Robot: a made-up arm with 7 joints.
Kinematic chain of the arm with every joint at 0, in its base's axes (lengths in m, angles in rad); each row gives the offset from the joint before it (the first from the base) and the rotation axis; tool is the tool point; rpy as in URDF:
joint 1: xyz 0 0 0.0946 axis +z
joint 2: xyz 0 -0.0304 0.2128 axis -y
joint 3: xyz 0 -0.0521 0.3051 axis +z
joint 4: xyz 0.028 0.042 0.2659 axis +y
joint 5: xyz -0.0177 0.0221 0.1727 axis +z
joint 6: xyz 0 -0.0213 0.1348 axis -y
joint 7: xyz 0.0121 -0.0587 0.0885 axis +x
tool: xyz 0 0 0 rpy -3.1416 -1.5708 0
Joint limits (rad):
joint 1: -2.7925..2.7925
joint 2: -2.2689..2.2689
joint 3: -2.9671..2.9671
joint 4: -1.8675..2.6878
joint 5: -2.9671..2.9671
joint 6: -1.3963..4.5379
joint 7: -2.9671..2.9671
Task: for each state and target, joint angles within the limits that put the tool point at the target. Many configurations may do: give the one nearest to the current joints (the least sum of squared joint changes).
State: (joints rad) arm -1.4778 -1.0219 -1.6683 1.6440 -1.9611 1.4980 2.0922
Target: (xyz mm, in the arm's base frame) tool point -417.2 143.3 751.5
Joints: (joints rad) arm -2.0177 -0.3770 -2.3831 2.1487 -2.0583 1.4743 2.0922
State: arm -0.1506 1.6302 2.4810 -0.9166 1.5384 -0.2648 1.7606
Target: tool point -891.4 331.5 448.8
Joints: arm -0.6079 1.4883 2.5222 -0.6062 1.5051 -0.1977 1.7606
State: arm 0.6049 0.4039 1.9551 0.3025 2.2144 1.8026 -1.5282
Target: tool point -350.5 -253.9 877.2
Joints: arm 1.0110 0.3445 2.0632 0.8823 2.2362 2.0604 -1.5282
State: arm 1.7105 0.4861 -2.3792 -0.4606 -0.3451 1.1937 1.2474
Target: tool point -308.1 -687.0 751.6
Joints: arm 1.2596 1.1745 -2.1766 -0.3745 -0.2504 1.1350 1.2474
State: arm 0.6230 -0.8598 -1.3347 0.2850 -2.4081 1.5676 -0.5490
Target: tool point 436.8 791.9 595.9
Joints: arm 1.1854 -1.0613 -1.3155 0.1840 -2.3416 1.1388 -0.5490
